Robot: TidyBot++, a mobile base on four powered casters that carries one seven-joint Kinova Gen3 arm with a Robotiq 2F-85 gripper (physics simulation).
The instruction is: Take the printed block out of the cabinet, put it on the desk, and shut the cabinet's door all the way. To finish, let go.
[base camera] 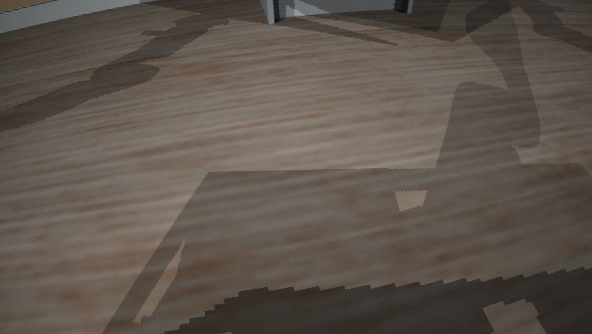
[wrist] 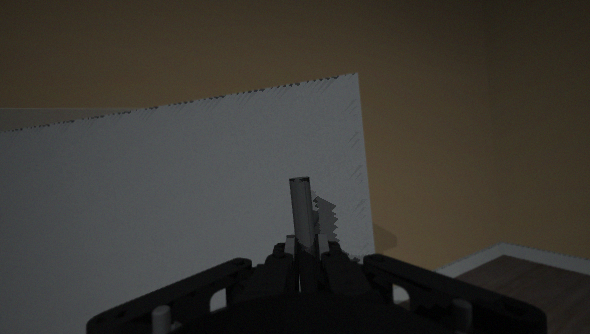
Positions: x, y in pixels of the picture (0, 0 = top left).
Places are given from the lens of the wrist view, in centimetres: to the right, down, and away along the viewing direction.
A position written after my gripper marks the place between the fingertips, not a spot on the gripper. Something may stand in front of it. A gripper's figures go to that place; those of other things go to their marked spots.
my gripper (wrist: 307, 250): 1, 5, 17
grey cabinet (wrist: 111, 204): -15, 3, 22
